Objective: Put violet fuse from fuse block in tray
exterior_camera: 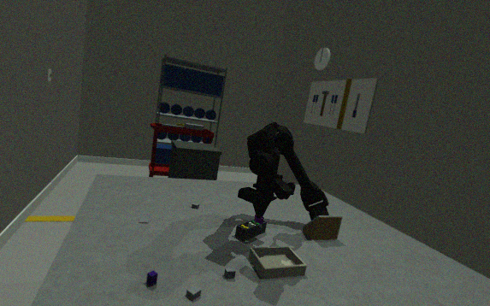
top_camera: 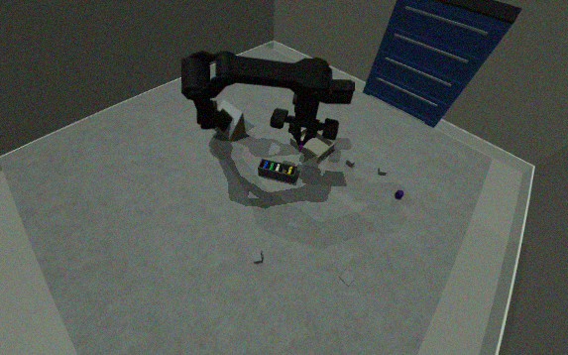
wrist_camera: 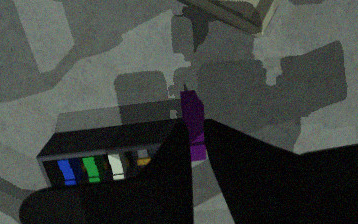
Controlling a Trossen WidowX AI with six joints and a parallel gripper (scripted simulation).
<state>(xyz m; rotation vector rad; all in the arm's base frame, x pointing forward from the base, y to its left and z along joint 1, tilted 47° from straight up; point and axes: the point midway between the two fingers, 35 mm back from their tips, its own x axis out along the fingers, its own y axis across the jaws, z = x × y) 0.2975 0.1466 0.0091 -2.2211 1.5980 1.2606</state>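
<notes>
The tray lies 30 mm behind my gripper tip, 110 mm to the left of it and 100 mm below it. From my gripper tip the other things lie so: violet fuse: 10 mm below; then white fuse: 10 mm behind, 80 mm to the right, 80 mm below; then yellow fuse: 20 mm ahead, 60 mm to the right, 80 mm below.
</notes>
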